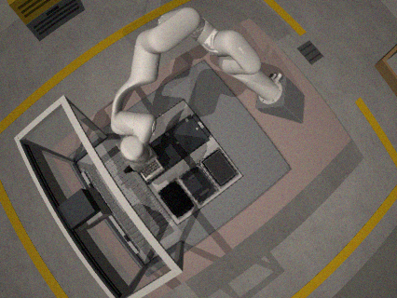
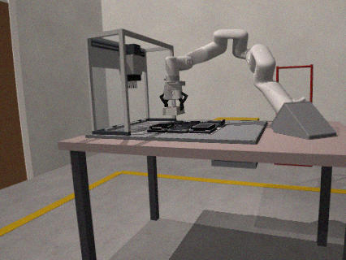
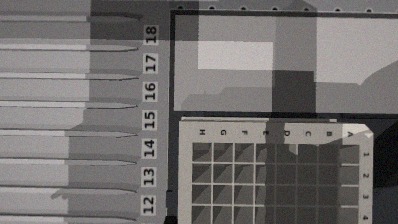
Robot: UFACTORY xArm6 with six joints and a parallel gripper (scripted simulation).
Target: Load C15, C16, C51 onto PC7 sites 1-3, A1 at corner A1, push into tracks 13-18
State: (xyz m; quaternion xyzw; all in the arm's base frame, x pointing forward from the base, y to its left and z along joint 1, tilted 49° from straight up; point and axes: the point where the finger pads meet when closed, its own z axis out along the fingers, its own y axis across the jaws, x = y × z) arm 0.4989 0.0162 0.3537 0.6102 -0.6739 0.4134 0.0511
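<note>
The plate carrier PC7 is 10 cm behind my hand, 3 cm to the left of it and 8 cm below it. The rest, counted from my hand: black 96-well plate 4 cm ahead, 18 cm to the left, 8 cm below; pale well plate 1 cm below; A1 mark 12 cm behind, 16 cm to the left, 8 cm below.
</note>
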